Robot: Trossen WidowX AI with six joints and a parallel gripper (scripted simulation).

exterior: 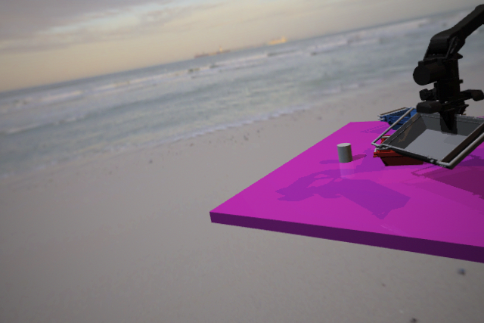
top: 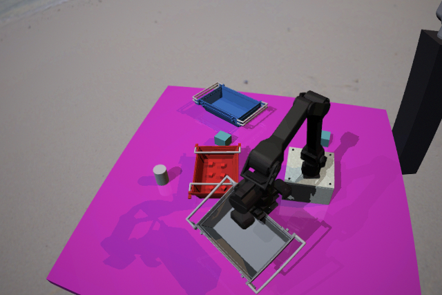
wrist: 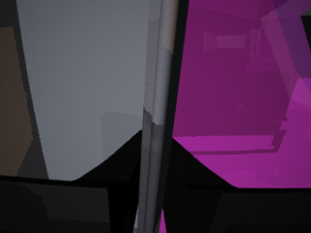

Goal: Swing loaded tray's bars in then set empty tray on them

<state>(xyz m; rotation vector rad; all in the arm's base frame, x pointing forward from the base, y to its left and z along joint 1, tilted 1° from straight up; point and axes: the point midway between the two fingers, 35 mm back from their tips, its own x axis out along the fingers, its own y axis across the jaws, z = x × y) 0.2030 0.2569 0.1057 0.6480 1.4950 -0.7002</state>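
Right now the grey tray is 6 cm ahead of my gripper tip and 5 cm to the left of it. Also, from my gripper tip: grey cylinder 39 cm ahead, 31 cm to the right, 14 cm below.
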